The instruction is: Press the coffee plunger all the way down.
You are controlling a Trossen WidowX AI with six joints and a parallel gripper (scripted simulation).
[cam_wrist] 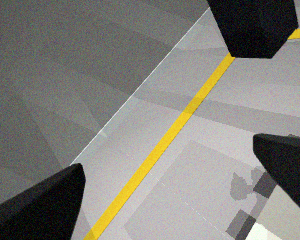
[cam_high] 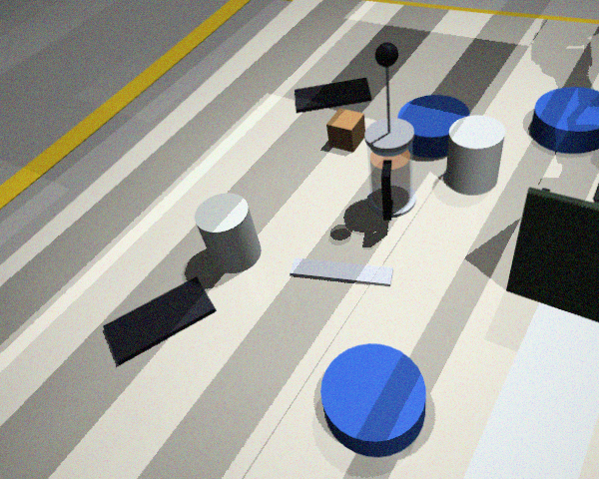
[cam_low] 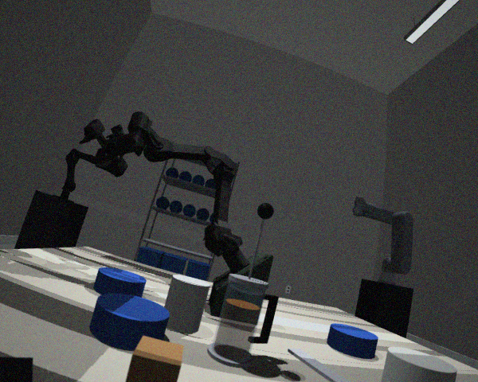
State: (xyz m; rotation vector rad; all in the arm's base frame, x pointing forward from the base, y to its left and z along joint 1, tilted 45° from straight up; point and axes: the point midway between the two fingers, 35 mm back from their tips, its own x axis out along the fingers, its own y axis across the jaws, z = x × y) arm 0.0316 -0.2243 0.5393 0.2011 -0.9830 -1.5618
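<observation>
The coffee press is 270 mm ahead of my gripper tip, 580 mm to the left of it and 210 mm below it. Round my gripper tip: orange-brown cube 420 mm ahead, 470 mm to the left, 320 mm below; pale flat strip 260 mm ahead, 730 mm to the left, 340 mm below.
</observation>
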